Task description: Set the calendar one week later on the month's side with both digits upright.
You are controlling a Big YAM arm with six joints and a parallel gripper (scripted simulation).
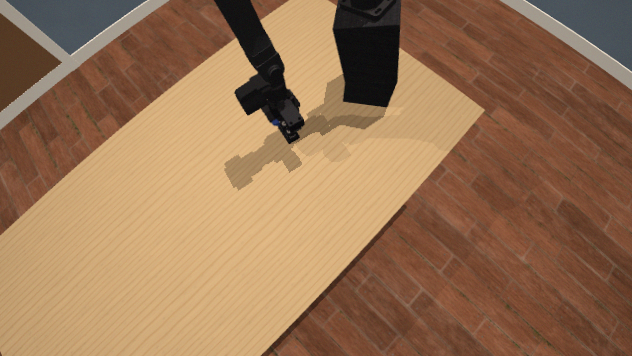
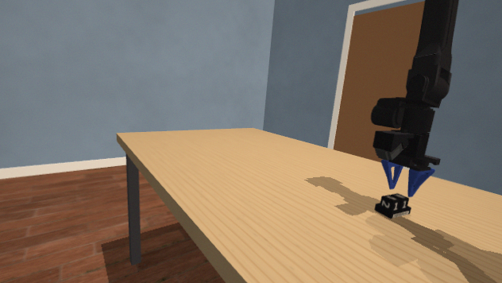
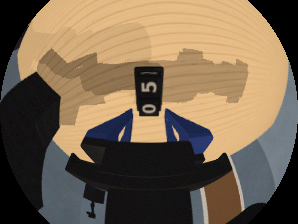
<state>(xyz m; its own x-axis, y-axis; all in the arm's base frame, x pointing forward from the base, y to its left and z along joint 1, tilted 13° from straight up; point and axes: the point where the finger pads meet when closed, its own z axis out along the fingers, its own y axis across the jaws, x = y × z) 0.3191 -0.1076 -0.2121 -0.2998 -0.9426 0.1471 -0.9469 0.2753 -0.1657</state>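
My hand is 3 cm above the black date cube. Round my hand: black tray: 5 cm below, 2 cm to the left; black cube: 3 cm to the left, 3 cm below, 1 cm ahead.
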